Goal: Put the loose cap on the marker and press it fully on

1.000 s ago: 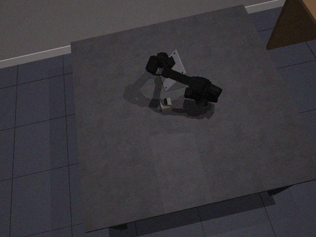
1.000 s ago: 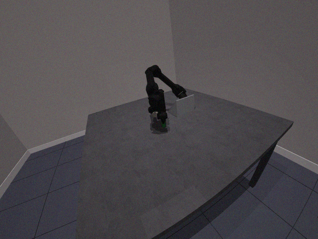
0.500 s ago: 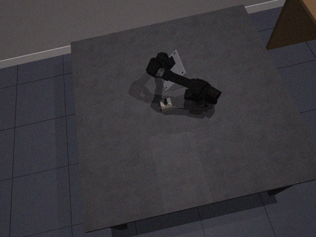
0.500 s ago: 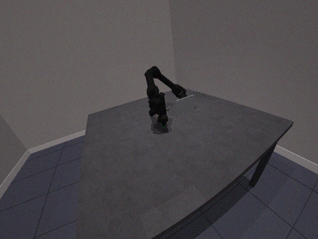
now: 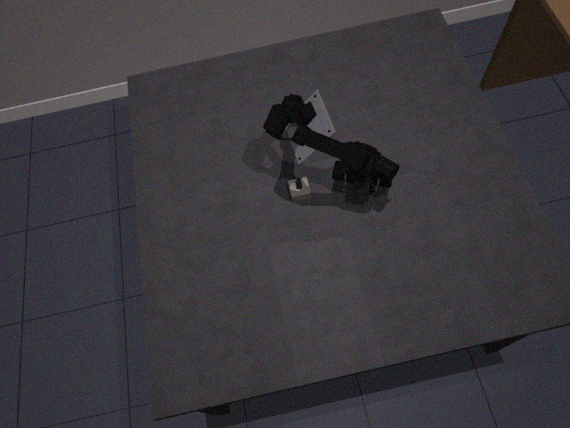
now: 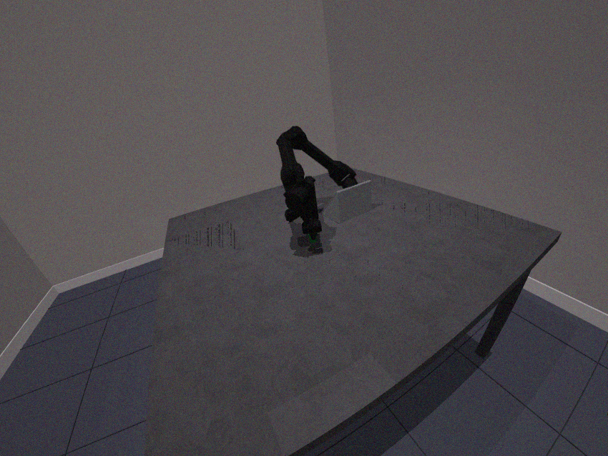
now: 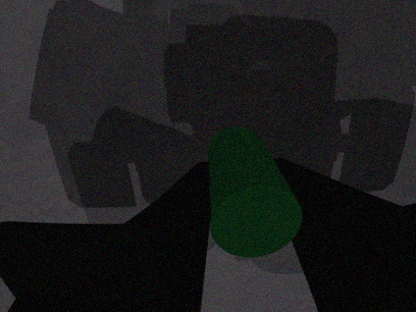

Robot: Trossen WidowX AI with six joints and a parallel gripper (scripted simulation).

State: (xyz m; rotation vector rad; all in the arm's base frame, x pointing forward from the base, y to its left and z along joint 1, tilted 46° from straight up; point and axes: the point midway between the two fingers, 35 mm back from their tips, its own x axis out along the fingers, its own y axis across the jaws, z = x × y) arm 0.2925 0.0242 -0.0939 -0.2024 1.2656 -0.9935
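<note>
The dark marker lies 60 mm behind my gripper tip, 200 mm to the right of it and 50 mm above it. From my gripper tip the other things lie so: green cap 10 mm above.
</note>
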